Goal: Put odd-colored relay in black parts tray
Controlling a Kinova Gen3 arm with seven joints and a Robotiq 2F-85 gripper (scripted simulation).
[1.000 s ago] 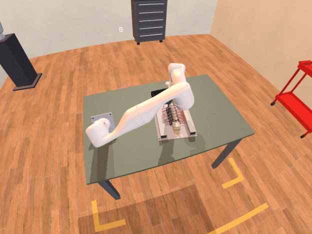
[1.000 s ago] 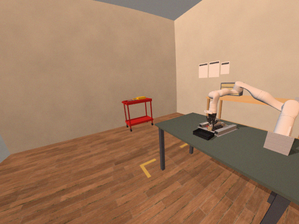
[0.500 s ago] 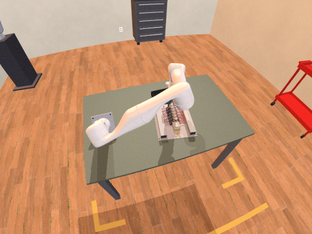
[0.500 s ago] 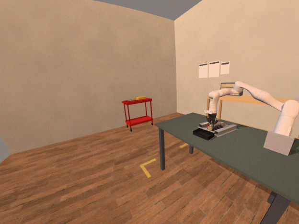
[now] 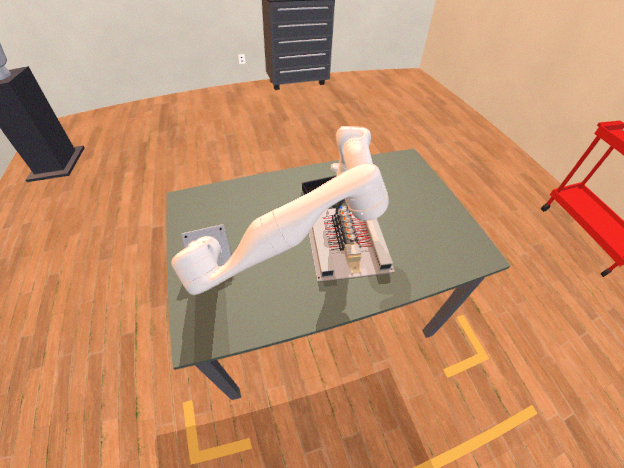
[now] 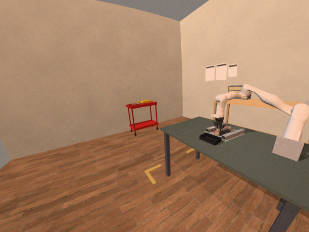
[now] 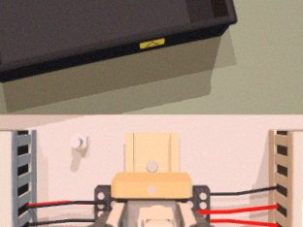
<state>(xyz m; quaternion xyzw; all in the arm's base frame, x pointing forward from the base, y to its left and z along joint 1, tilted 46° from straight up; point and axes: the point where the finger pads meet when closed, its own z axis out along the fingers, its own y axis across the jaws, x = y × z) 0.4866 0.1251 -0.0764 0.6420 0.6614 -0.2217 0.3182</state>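
My hand is 1 cm above the relay. Also, from my hand: black parts tray: 15 cm to the left, 4 cm below, 4 cm behind; then relay panel: 10 cm to the right, 3 cm below.
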